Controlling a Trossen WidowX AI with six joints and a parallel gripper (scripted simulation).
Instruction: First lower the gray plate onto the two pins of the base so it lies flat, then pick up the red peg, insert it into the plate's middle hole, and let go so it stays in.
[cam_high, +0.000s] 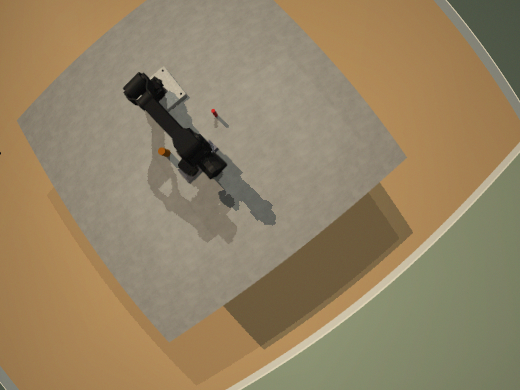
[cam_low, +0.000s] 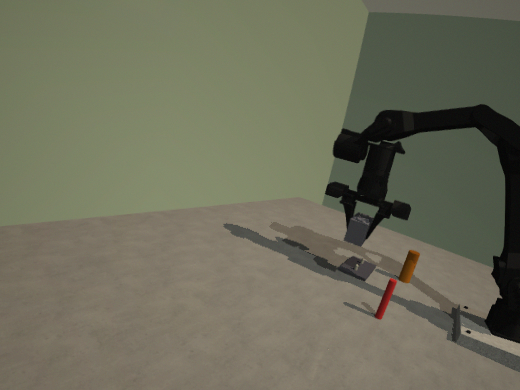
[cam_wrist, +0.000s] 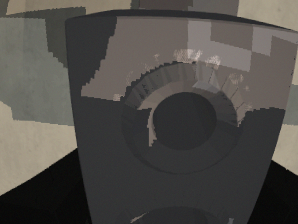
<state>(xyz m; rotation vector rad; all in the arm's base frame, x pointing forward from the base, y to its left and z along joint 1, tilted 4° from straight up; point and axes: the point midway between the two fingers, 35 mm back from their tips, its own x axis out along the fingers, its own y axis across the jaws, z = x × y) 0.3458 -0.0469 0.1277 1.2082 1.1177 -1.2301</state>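
The red peg is 140 mm to the left of my gripper tip, 100 mm behind it and 60 mm below it. The rest, counted from my gripper tip: orange cylinder (140 mm behind, 100 mm to the right, 60 mm below).
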